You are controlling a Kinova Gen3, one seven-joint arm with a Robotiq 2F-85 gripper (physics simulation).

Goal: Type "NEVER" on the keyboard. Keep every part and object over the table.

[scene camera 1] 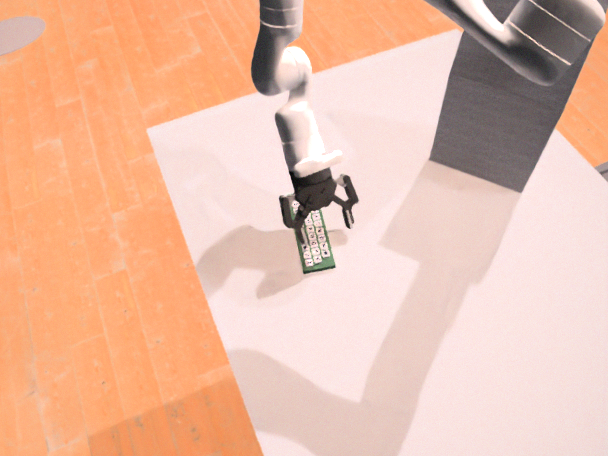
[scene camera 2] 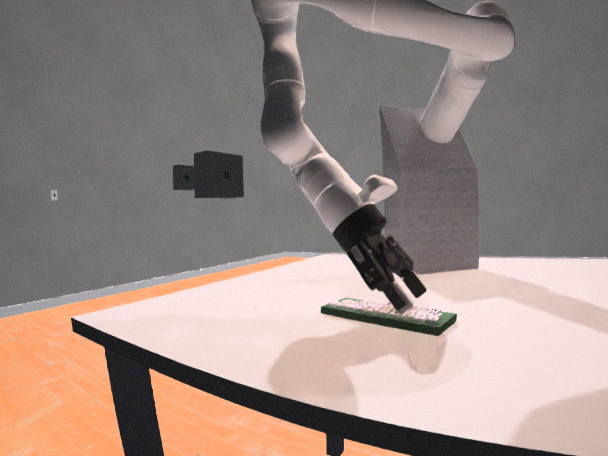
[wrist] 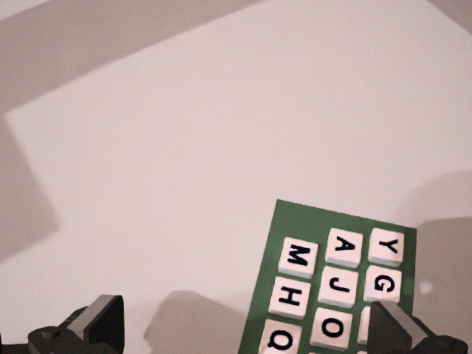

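Where they show: gripper, fingertip midpoint: (scene camera 1: 328, 236) (scene camera 2: 415, 301) (wrist: 246, 327); arm's base, link origin: (scene camera 2: 436, 129).
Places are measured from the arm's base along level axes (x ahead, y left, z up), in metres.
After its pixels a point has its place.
The green keyboard (scene camera 1: 328, 263) {x 0.368, y 0.259, z -0.331 m} (scene camera 2: 380, 321) {x 0.431, y 0.197, z -0.337 m} (wrist: 300, 215) {x 0.366, y 0.260, z -0.332 m} lies flat on the table with rows of white letter keys. In the wrist view the keys M (wrist: 298, 256) {x 0.373, y 0.239, z -0.326 m}, A (wrist: 344, 246) {x 0.388, y 0.251, z -0.327 m}, Y (wrist: 387, 246) {x 0.404, y 0.259, z -0.327 m}, H (wrist: 290, 296) {x 0.377, y 0.223, z -0.326 m}, J (wrist: 338, 285) {x 0.391, y 0.234, z -0.327 m}, G (wrist: 384, 283) {x 0.407, y 0.243, z -0.326 m}, O (wrist: 331, 327) {x 0.395, y 0.218, z -0.327 m} and Q (wrist: 279, 340) {x 0.380, y 0.206, z -0.326 m} are readable. The N, E, V and R keys cannot be made out. My gripper (scene camera 1: 326, 234) {x 0.368, y 0.204, z -0.323 m} (scene camera 2: 411, 300) {x 0.368, y 0.204, z -0.323 m} (wrist: 246, 327) {x 0.368, y 0.204, z -0.323 m} is open and empty, tilted. One finger is low over the keys and partly hides the key beside O; contact cannot be told. The other finger is beyond the keyboard's side.
The white table (scene camera 1: 450, 350) {x 0.158, y 0.425, z -0.344 m} (scene camera 2: 200, 345) {x 0.640, y 0.113, z -0.344 m} (wrist: 200, 150) {x 0.307, y 0.280, z -0.344 m} bears large arm shadows. Its edge (scene camera 2: 240, 392) {x 0.640, y 0.226, z -0.354 m} runs along the front in scene view 2. A grey pedestal (scene camera 1: 490, 120) {x 0.064, y 0.041, z -0.181 m} (scene camera 2: 435, 210) {x 0.074, y 0.036, z -0.201 m} carries the arm's base behind the keyboard. Wooden floor (scene camera 1: 100, 250) lies beyond the table's side.
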